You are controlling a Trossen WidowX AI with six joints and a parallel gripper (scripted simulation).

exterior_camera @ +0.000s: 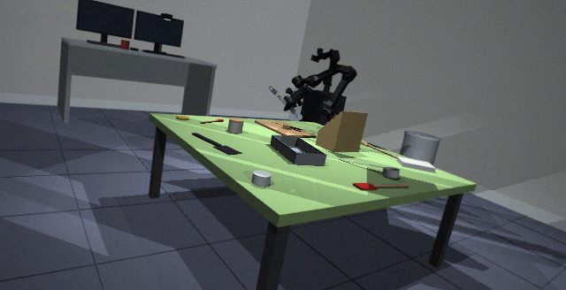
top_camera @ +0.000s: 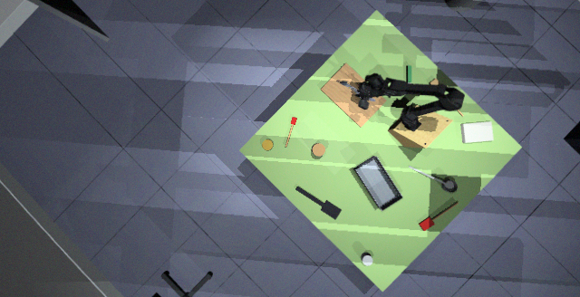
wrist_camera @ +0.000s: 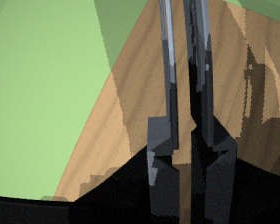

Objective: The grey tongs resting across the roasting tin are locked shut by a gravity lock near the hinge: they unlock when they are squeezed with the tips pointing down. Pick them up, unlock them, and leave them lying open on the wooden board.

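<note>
Now: gripper tip 30 mm past the wooden board and 120 mm above it. From my gripper tip the other things lie so: roasting tin 270 mm ahead, 500 mm to the left, 100 mm below; red-tipped stick 410 mm ahead, 130 mm to the right, 120 mm below; cork-topped jar 390 mm ahead, 90 mm to the left, 90 mm below.
</note>
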